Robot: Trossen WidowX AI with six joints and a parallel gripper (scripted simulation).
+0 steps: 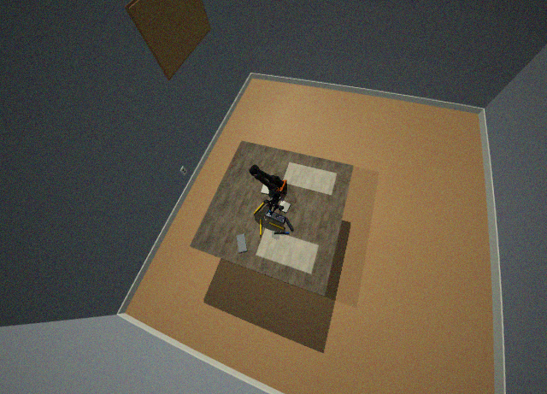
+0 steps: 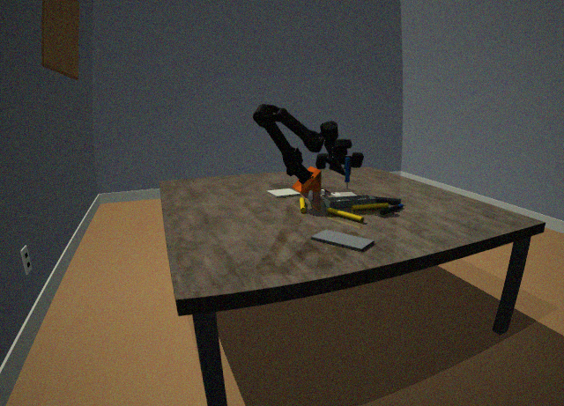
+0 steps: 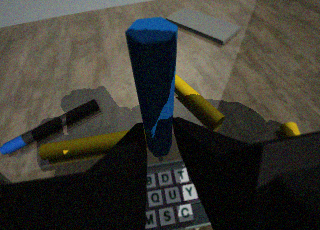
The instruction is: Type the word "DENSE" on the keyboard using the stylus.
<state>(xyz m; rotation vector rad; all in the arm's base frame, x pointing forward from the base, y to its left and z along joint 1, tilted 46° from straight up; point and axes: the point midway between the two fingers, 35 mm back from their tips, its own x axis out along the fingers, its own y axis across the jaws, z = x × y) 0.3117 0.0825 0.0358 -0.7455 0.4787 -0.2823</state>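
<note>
The blue-capped pen is 100 mm ahead of my gripper tip, 160 mm to the left of it and 120 mm below it. Round my gripper tip: grey slab 330 mm ahead, 180 mm to the right, 120 mm below; then yellow marker 50 mm behind, 160 mm to the right, 110 mm below; then blue stylus 20 mm below.
</note>
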